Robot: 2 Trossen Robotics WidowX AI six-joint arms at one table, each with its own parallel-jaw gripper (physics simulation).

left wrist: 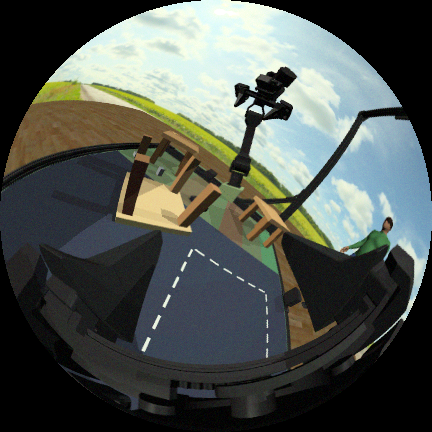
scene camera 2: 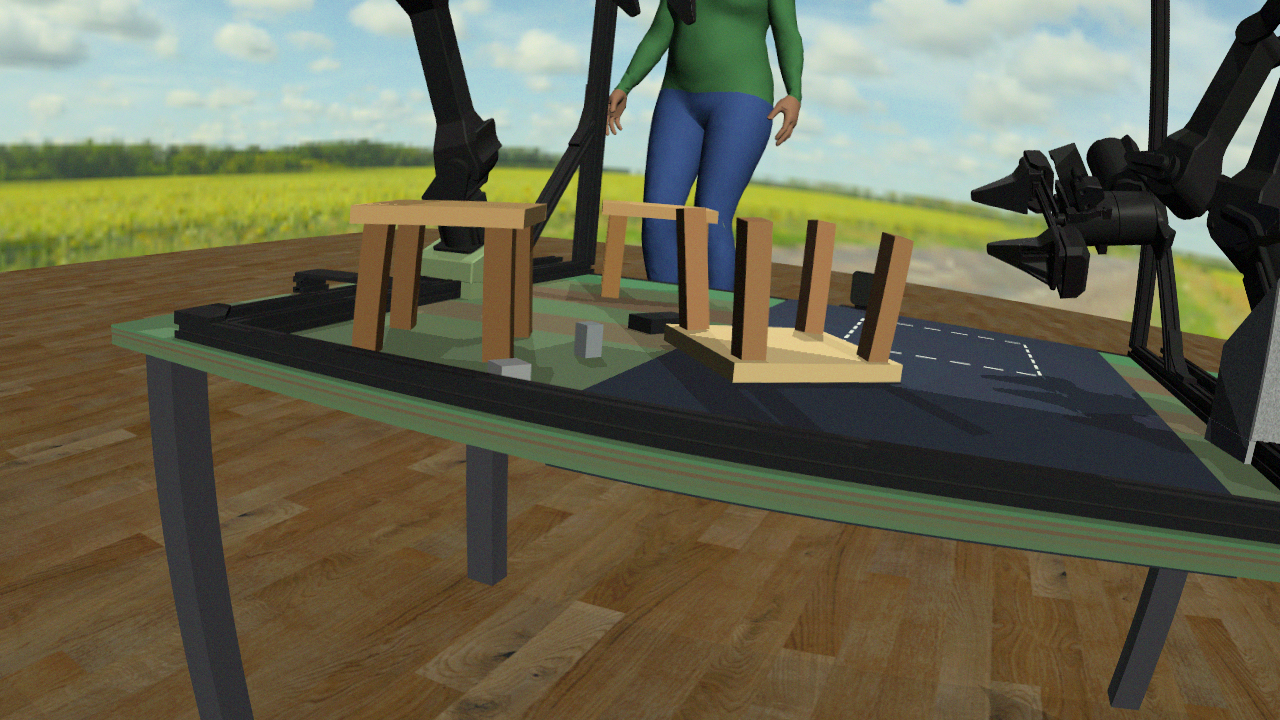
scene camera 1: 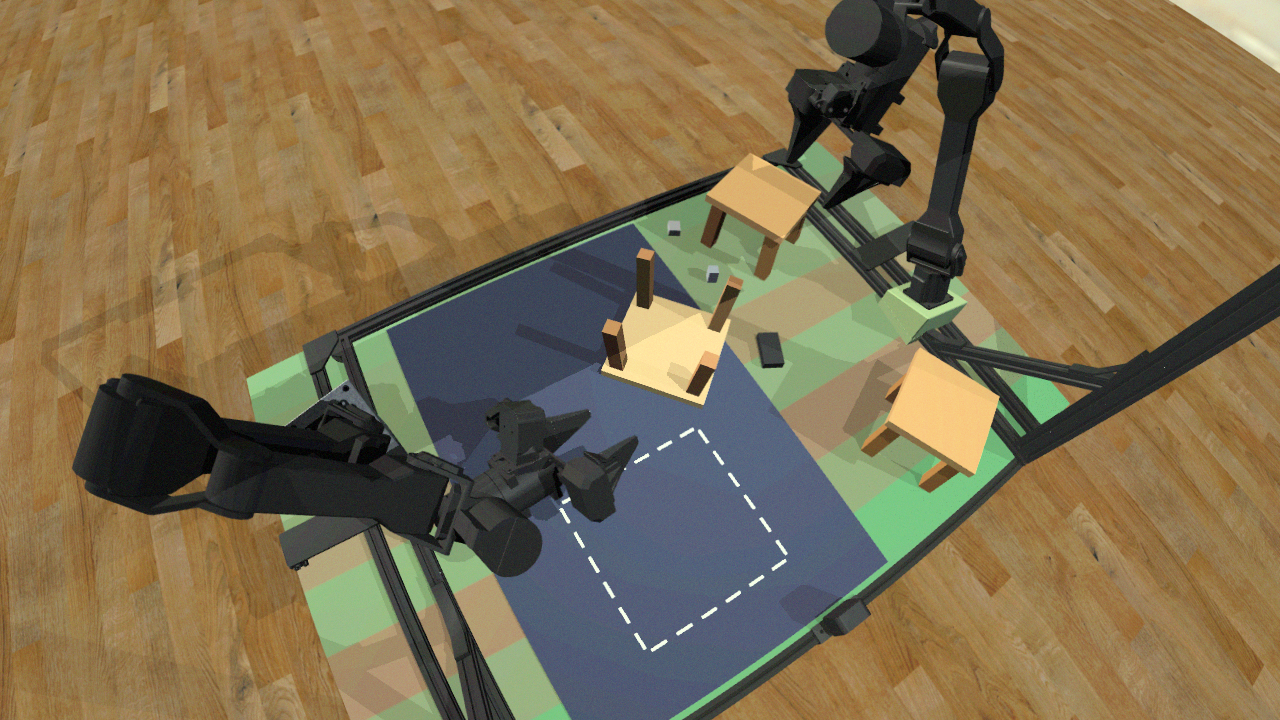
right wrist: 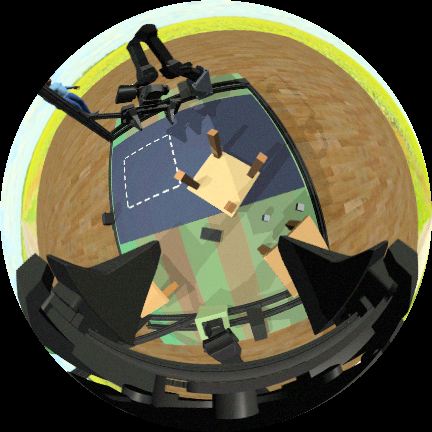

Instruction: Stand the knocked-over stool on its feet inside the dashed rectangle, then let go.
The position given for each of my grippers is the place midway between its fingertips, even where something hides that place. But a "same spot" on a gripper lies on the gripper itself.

My left gripper shows in the left wrist view (224, 238), in scene camera 2, in scene camera 1 (612, 425) and in the right wrist view. A stool shows in the left wrist view, in scene camera 2, in scene camera 1 (664, 347) and in the right wrist view (223, 181). The same spot on my left gripper: (scene camera 2: 1043, 257) is (right wrist: 167, 111). The same spot on the stool: (scene camera 2: 749, 351) is (left wrist: 130, 170).
